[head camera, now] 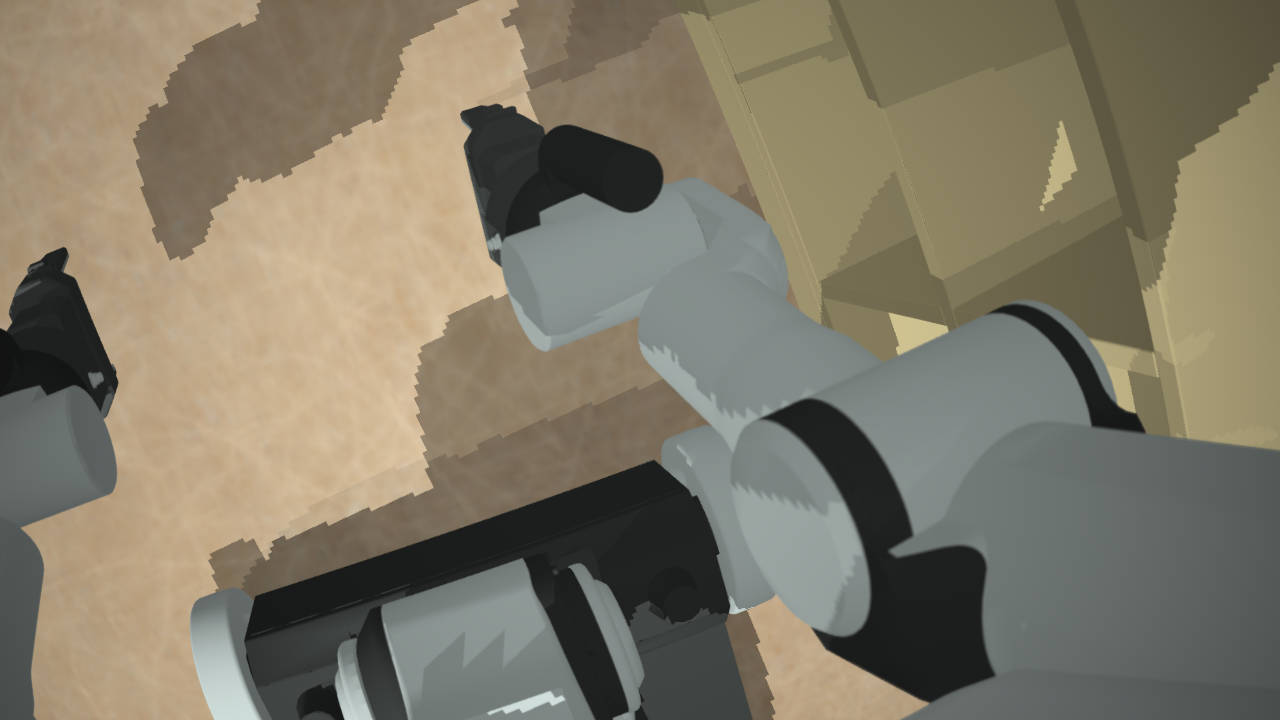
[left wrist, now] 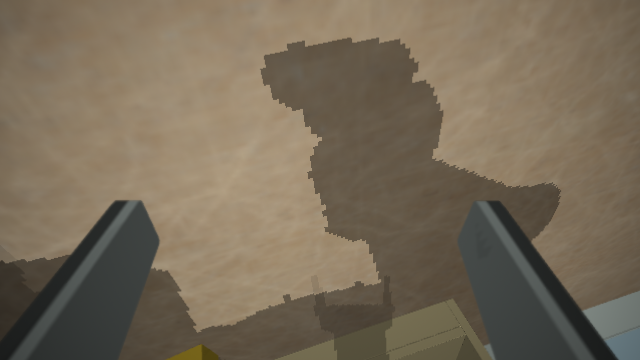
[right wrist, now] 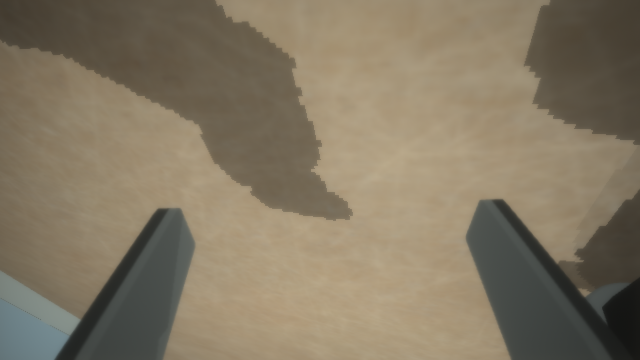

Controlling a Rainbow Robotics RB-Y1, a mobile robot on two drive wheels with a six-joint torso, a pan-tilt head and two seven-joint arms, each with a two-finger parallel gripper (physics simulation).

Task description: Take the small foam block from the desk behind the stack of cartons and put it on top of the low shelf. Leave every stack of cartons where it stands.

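Pixels of known places: left gripper, fingertip midpoint: (head camera: pixel 81 314) (left wrist: pixel 309 220); right gripper, fingertip midpoint: (head camera: pixel 486 177) (right wrist: pixel 329 222); robot's base, origin of the base link: (head camera: pixel 467 573).
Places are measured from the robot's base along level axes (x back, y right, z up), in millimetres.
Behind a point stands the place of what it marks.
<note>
The small foam block, the desk and the low shelf cannot be made out for certain in these views. My left gripper (head camera: pixel 49 259) (left wrist: pixel 309 220) @[x -412, y -234, z 246 mm] is open and empty, at the left edge in the head view, above the tan floor. My right gripper (head camera: pixel 487 111) (right wrist: pixel 329 222) @[x -404, y 125, z 244 mm] is open and empty, at the upper middle of the head view, also above the floor. A large olive-tan panelled structure (head camera: pixel 778 134) @[x -363, y 445, z 80 mm] stands at the right of the head view; whether it is cartons or shelving I cannot tell. My right arm hides part of it.
In the left wrist view, a corner of a yellow thing (left wrist: pixel 200 353) @[x -275, y 286, z 16 mm] and an olive-tan edge (left wrist: pixel 425 322) @[x -715, y 385, z 31 mm] show at the bottom. A pale blue surface with a light edge (left wrist: pixel 620 327) @[x -1408, y 687, z 76 mm] (right wrist: pixel 25 327) @[x -1977, y -1298, z 142 mm] shows at the lower right there and lower left in the right wrist view. Shadows cross the floor (head camera: pixel 295 340) @[x -306, y -91, z 1 mm].
</note>
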